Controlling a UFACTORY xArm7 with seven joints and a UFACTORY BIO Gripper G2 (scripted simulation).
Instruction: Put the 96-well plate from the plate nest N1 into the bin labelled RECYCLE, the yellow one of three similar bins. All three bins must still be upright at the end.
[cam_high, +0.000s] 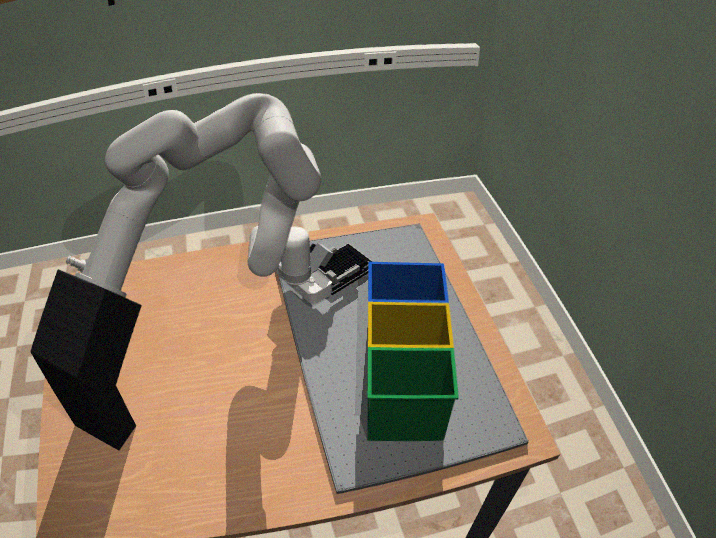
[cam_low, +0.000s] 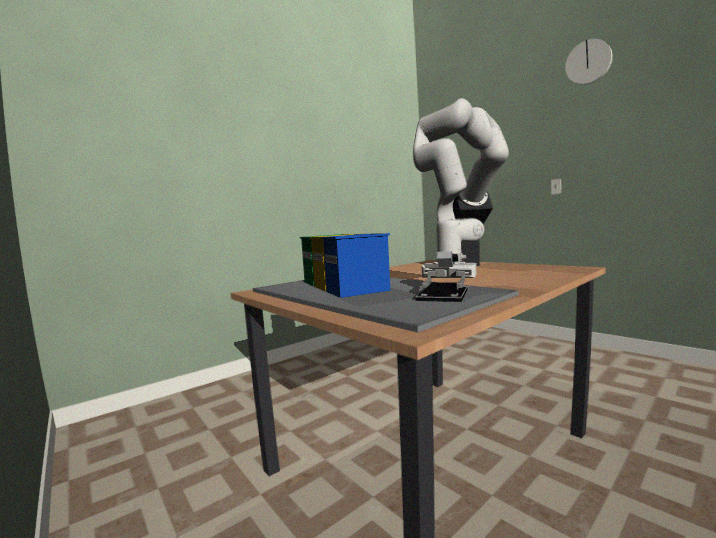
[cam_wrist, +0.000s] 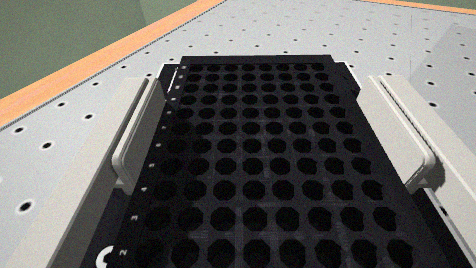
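The black 96-well plate lies 1 cm below my hand. The rest, counted from my hand: black plate nest N1: 2 cm below; blue bin: 12 cm ahead, 25 cm to the right, 6 cm above; yellow bin: 10 cm ahead, 38 cm to the right, 6 cm above.
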